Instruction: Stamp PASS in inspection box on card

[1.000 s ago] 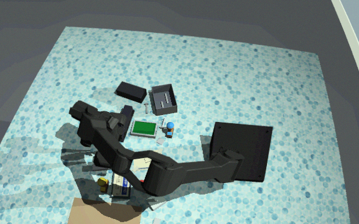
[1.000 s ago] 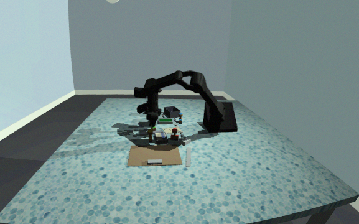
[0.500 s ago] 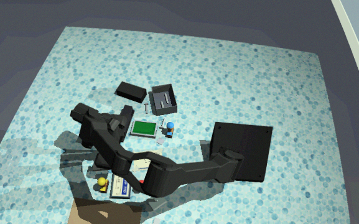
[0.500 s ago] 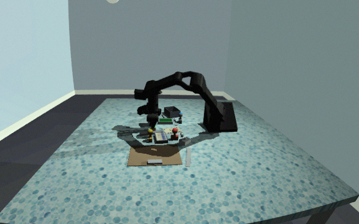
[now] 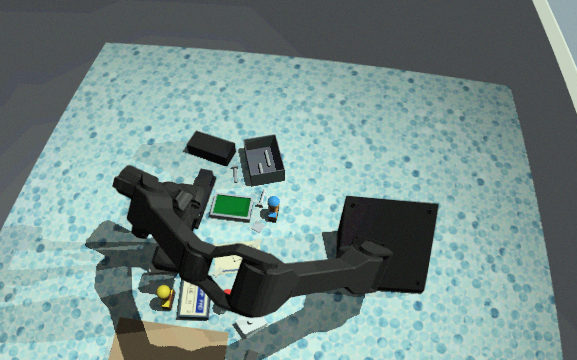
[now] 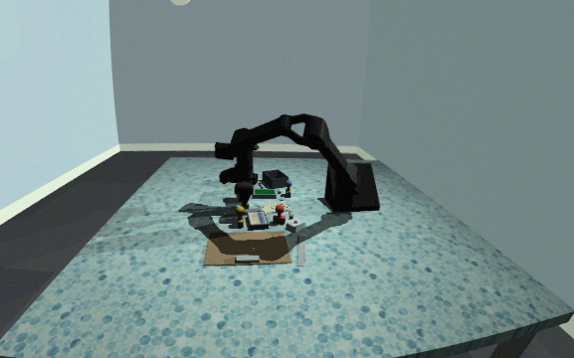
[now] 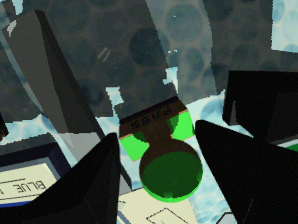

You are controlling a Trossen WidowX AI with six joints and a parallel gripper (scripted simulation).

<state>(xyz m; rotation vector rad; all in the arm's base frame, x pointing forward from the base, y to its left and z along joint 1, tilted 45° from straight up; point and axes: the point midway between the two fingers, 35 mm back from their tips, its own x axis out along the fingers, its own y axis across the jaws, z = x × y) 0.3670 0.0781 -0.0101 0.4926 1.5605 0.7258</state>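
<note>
The green-knobbed stamp is right at my gripper tip. From my gripper tip the other things lie so: blue-white tin (100 mm to the left, 60 mm behind, 10 mm below); beige card (110 mm behind, 20 mm below, 10 mm to the right); grey bar (50 mm to the left, 20 mm below).
</note>
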